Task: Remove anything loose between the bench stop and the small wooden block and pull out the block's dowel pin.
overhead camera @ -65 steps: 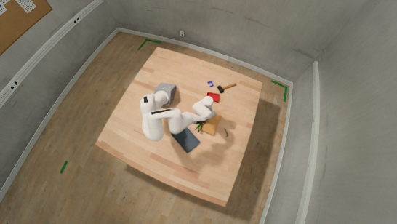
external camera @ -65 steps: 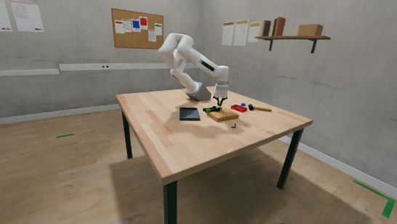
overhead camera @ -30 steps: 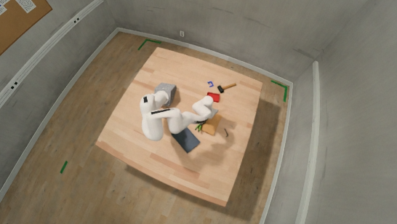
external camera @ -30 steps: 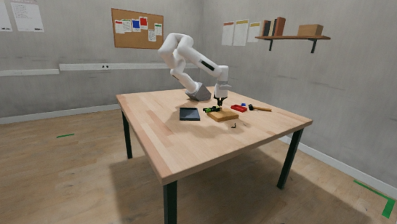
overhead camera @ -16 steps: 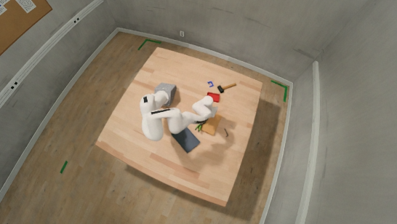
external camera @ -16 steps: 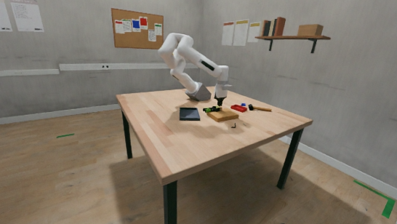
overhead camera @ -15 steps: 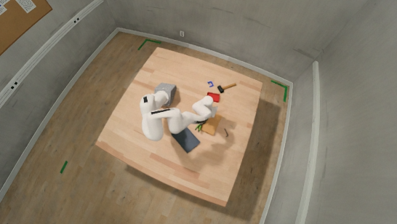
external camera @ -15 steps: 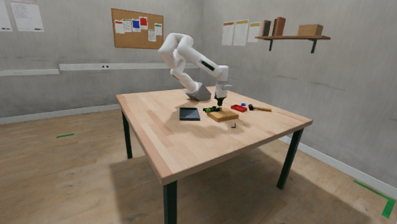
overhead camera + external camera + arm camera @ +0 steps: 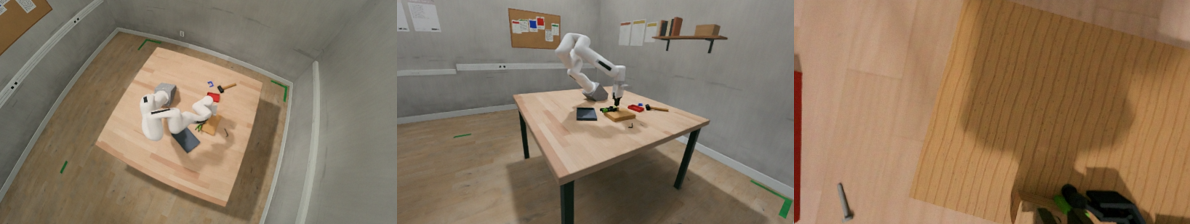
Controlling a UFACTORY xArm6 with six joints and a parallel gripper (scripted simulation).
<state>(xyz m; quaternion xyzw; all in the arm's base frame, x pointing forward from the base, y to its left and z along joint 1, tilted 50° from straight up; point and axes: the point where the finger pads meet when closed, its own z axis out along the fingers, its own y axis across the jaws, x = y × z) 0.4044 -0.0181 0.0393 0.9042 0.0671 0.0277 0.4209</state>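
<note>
Right now the dowel pin is 2 cm below my hand. From my hand the other things lie so: thin wooden stick (9 cm behind, 4 cm to the left, 8 cm below); then red tray (2 cm ahead, 23 cm to the left, 8 cm below); then wooden block (5 cm below).
</note>
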